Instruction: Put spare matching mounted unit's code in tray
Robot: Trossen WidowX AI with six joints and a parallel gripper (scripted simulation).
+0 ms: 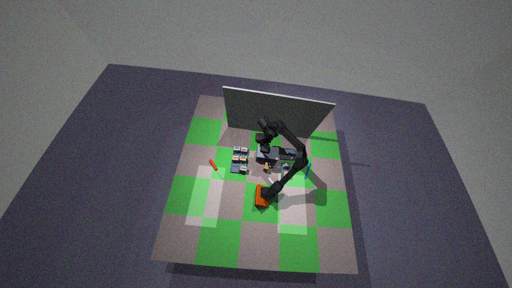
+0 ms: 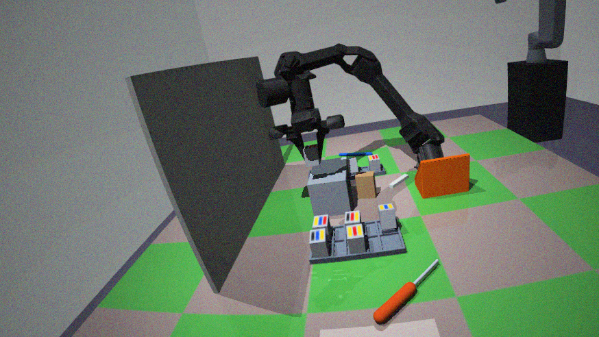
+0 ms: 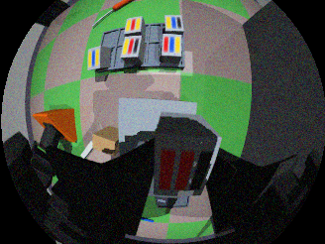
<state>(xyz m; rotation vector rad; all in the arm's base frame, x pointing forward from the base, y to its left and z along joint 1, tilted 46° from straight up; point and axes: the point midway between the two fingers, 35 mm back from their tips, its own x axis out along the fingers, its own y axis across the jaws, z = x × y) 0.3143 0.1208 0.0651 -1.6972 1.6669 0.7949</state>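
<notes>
My gripper tip is 10 cm above the grey mounted unit, 4 cm to the left of it and 3 cm past it. Also, from my gripper tip: spare 21 cm to the right, 16 cm behind, 11 cm below; then tan piece 12 cm below, 12 cm behind, 5 cm to the right; then tall grey panel 20 cm ahead, 7 cm above, 5 cm to the right.
</notes>
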